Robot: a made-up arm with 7 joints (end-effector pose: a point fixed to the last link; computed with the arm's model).
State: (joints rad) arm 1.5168 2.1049 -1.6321 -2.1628 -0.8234 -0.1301 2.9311
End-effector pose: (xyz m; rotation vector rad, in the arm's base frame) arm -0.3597 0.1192 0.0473 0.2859 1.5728 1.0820
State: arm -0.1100 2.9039 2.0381 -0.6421 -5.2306 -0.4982 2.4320
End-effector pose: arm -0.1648 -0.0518 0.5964 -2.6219 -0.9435 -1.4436
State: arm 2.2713 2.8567 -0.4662 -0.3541 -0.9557 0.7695 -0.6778
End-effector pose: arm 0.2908 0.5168 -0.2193 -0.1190 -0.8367 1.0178
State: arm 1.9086 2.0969 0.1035 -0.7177 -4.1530 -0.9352 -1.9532
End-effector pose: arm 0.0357 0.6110 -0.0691 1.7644 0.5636 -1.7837
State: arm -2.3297 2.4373 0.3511 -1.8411 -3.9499 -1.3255 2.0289
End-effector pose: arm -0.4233 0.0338 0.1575 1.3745 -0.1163 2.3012
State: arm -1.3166 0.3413 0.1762 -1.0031 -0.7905 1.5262 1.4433
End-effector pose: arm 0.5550 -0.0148 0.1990 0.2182 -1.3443 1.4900
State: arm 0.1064 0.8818 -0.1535 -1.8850 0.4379 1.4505 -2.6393
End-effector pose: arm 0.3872 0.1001 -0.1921 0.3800 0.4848 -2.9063
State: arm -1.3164 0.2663 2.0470 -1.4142 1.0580 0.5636 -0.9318
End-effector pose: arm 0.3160 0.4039 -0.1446 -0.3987 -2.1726 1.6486
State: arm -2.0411 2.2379 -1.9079 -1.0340 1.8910 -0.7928 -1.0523
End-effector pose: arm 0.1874 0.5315 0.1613 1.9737 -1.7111 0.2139
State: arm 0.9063 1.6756 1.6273 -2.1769 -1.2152 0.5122 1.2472
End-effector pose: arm 0.2622 0.0558 0.2674 -1.9698 2.1947 0.9469
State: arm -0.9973 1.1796 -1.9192 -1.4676 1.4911 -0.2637 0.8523
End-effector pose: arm 0.3478 0.1155 -0.3744 -0.5284 -0.6386 0.2056
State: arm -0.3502 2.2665 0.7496 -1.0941 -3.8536 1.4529 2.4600
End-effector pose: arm 0.1110 0.1769 0.5400 -1.5362 -0.0741 1.7038
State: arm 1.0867 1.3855 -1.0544 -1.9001 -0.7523 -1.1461 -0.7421
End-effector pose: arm -0.2488 0.0791 -0.3548 -1.1422 -1.6175 -1.7024
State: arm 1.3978 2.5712 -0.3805 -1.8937 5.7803 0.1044 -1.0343
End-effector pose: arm 0.0413 0.3368 -0.2830 0.4242 -0.3772 2.5672
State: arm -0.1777 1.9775 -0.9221 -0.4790 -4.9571 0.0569 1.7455
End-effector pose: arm 0.1150 0.6028 0.1374 0.5455 -1.7513 1.4695
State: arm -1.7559 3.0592 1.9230 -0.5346 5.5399 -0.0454 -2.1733
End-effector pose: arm -0.5941 0.1473 -0.1339 1.4311 0.5157 2.0670
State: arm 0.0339 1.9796 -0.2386 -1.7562 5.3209 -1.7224 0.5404
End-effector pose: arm 0.4042 0.2396 -0.0191 -0.7068 -0.1153 -2.5692
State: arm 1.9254 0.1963 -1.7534 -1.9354 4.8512 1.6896 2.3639
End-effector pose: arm -0.0500 -0.4269 -0.0515 0.4940 0.2993 1.3668
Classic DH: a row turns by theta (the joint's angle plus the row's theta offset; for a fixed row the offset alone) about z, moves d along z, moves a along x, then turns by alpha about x. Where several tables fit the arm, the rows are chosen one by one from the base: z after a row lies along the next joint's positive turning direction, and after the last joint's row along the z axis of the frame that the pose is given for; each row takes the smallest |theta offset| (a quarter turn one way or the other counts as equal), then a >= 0, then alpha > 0; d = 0 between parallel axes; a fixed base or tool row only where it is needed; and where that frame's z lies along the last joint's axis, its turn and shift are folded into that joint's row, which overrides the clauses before.
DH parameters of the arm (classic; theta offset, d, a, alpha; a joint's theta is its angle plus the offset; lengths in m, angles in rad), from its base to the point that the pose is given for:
base (fixed): 0 0 0 -1.2217
joint 1: 1.5708 0 0 1.5708
joint 2: 1.2217 0 0 -1.5708
joint 3: -1.5708 -0.2386 0.0268 -1.5708
joint 4: 0 0 -0.0473 1.5708
joint 5: 0 -0.3904 0 -1.5708
joint 6: 0 0 0 1.5708
joint 7: 0 0 0 0

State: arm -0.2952 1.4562 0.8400 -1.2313 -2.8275 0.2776 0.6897
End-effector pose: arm 0.2224 0.4186 0.2997 2.9725 0.6795 -0.6243
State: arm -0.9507 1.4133 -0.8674 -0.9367 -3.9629 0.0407 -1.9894
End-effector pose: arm 0.4884 0.3426 0.0186 1.0878 -1.2083 -0.8311
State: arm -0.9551 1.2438 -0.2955 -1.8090 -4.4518 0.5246 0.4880
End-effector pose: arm 0.4063 0.0006 0.2148 -1.1274 -1.1894 -0.1710
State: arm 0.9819 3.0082 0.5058 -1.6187 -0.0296 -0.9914 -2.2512
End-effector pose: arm 0.4787 -0.0111 -0.1329 -0.1607 0.4257 0.8735
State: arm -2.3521 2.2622 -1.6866 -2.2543 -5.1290 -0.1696 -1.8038
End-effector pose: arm 0.2611 0.0694 0.2387 -2.1982 1.2664 1.3743
